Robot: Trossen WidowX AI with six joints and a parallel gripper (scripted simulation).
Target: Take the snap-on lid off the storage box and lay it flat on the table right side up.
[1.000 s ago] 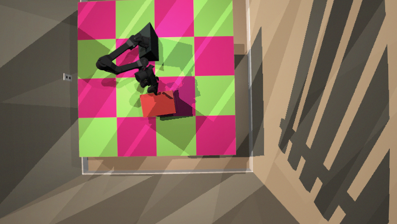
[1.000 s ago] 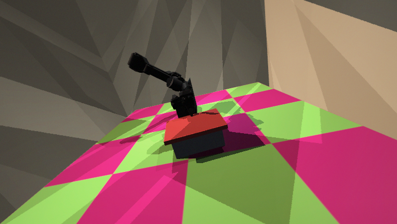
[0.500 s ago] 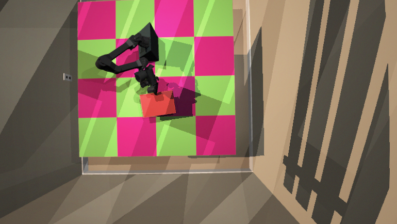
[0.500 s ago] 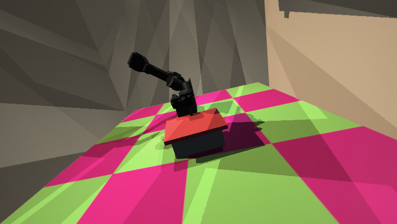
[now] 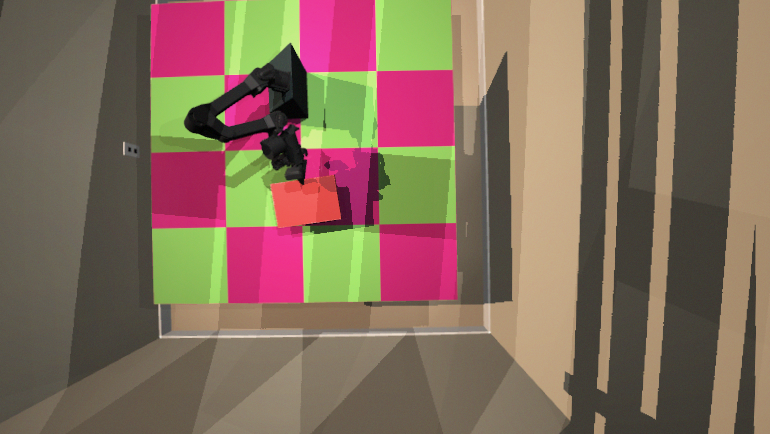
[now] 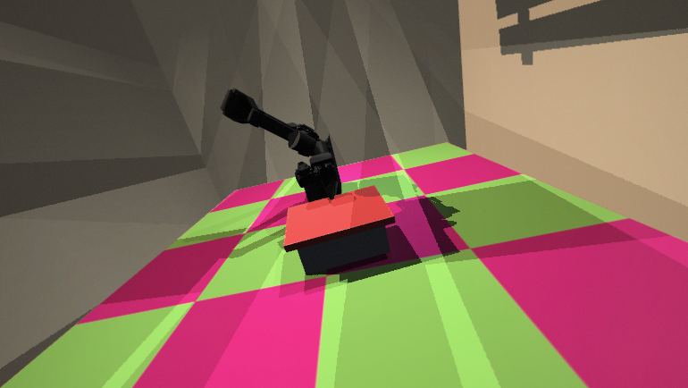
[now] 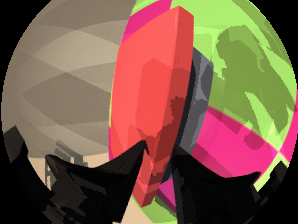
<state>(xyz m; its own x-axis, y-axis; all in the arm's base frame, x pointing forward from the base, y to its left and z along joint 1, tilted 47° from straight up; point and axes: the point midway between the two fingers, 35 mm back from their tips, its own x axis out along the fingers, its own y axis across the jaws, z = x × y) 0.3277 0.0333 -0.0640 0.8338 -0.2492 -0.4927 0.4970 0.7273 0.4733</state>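
My gripper tip is now 70 mm short of the red lid and 20 mm to the right of it. From my gripper tip the other things lie so: storage box 70 mm ahead, 60 mm below, 20 mm to the left.
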